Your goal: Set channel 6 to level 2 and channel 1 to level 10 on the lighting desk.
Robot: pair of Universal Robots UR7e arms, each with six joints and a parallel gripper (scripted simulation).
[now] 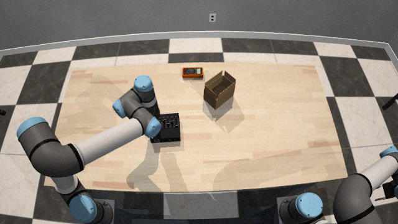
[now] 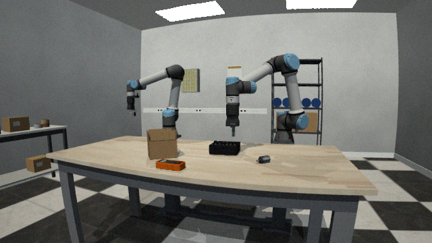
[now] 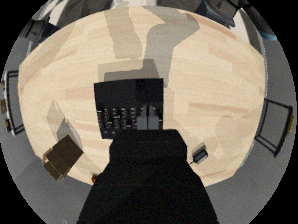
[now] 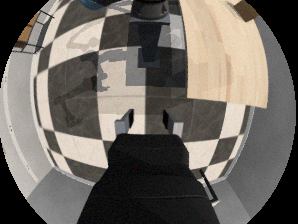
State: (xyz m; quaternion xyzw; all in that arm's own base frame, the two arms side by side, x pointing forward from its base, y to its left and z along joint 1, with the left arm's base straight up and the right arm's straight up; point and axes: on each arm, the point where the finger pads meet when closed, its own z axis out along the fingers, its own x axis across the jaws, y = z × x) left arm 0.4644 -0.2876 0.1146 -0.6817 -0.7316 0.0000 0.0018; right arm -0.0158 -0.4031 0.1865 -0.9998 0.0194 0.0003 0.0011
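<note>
My left hand is 3 cm short of the fader cap, 2 cm to the right of it and 5 cm above it. Round my left hand: orange multimeter: 40 cm ahead, 20 cm to the right, 10 cm below; cardboard box: 23 cm ahead, 35 cm to the right, 5 cm below.
</note>
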